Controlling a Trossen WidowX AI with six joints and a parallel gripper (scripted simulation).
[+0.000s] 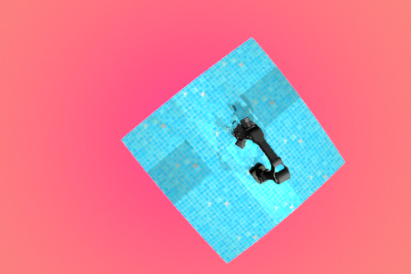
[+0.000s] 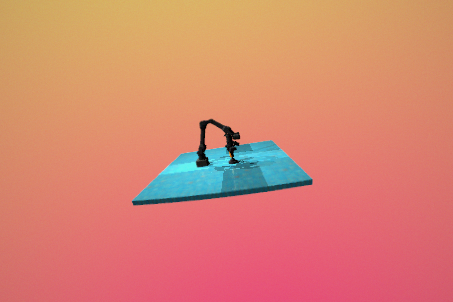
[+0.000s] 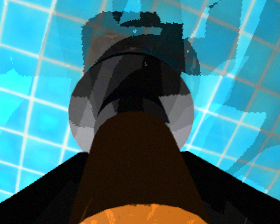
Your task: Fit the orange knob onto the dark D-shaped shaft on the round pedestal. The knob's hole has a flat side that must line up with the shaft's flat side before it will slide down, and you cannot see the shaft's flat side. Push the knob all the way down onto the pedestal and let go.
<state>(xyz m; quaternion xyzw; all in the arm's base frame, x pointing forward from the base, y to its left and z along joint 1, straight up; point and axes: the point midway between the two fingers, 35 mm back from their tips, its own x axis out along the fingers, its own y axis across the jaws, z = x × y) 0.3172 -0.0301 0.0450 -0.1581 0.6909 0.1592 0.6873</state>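
The orange knob is 20 mm above my gripper tip. From my gripper tip the other things lie so: round pedestal 40 mm below.
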